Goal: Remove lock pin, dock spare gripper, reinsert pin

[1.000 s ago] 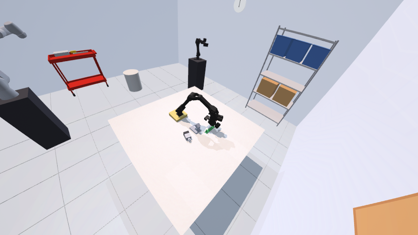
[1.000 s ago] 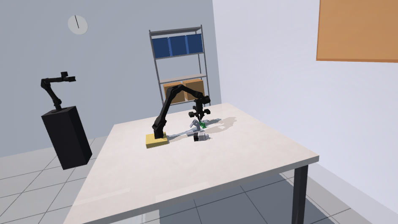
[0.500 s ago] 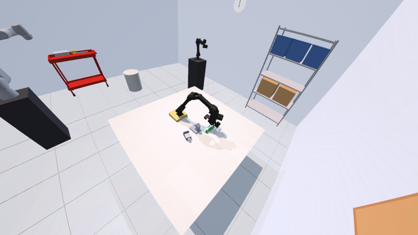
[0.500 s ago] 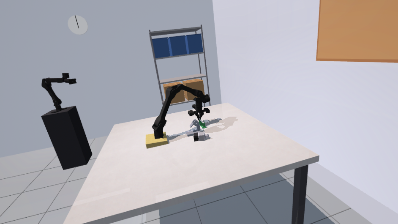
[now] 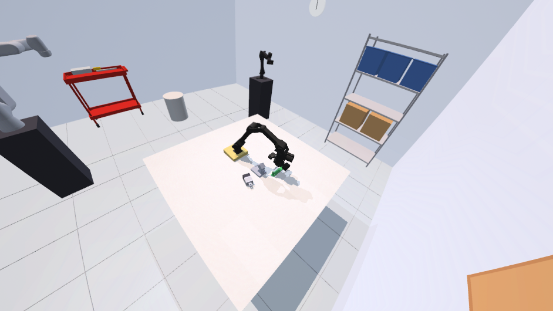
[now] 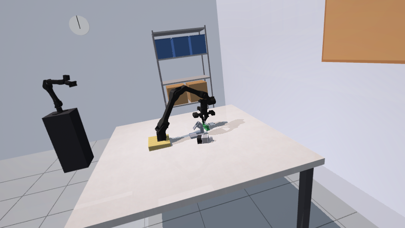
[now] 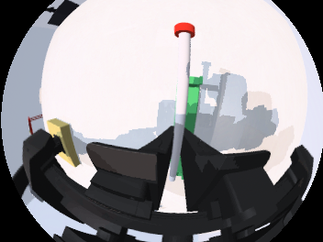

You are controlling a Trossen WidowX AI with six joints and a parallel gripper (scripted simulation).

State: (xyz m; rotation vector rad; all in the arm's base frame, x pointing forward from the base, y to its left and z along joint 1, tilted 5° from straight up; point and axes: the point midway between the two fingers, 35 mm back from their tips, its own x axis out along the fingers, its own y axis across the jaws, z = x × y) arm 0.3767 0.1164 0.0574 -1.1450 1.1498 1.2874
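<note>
The green cradle is 20 mm below my gripper tip, 10 mm to the right of it and 10 mm ahead of it. From my gripper tip the other things lie so: grey mount (120 mm to the right, 80 mm behind, 10 mm above); spare gripper (260 mm to the right, 70 mm behind, 20 mm below).
</note>
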